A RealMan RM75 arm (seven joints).
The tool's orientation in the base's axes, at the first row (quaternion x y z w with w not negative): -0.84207, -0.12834, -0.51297, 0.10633
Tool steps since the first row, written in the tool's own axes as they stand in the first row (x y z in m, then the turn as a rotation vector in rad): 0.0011, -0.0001, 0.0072, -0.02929, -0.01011, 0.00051; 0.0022, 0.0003, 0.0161, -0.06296, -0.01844, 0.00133; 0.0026, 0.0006, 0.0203, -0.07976, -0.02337, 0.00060; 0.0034, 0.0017, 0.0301, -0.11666, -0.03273, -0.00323; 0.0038, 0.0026, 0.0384, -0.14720, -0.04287, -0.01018; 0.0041, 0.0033, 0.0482, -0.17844, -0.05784, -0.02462; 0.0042, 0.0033, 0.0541, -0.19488, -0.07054, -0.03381; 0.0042, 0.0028, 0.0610, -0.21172, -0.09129, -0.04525; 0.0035, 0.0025, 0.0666, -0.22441, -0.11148, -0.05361
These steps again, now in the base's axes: 0.0065, 0.0024, -0.0023, -0.01577, 0.00657, -0.02585; 0.0145, 0.0050, -0.0053, -0.03264, 0.01109, -0.05584; 0.0183, 0.0060, -0.0069, -0.04226, 0.01372, -0.07025; 0.0272, 0.0081, -0.0106, -0.06477, 0.01742, -0.10096; 0.0346, 0.0099, -0.0141, -0.08734, 0.02157, -0.12456; 0.0432, 0.0123, -0.0182, -0.11806, 0.02787, -0.14518; 0.0482, 0.0141, -0.0208, -0.13713, 0.03525, -0.15508; 0.0538, 0.0168, -0.0239, -0.16087, 0.04949, -0.16395; 0.0581, 0.0187, -0.0270, -0.18002, 0.06460, -0.17053
